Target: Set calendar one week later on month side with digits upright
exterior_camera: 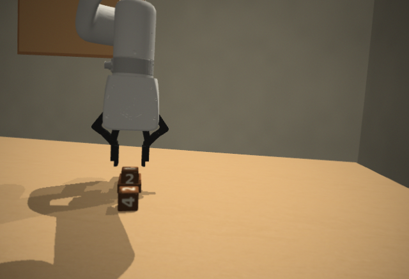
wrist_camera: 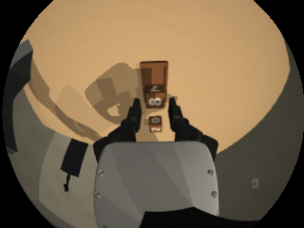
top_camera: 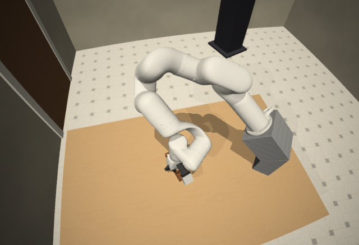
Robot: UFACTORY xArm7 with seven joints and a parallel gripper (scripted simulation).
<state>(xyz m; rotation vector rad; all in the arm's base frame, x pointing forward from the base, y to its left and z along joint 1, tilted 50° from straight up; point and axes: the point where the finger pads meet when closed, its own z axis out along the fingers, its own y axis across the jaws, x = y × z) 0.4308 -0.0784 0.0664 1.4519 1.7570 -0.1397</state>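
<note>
Right now the brown tray is 20 mm to the left of my hand and 60 mm below it.
</note>
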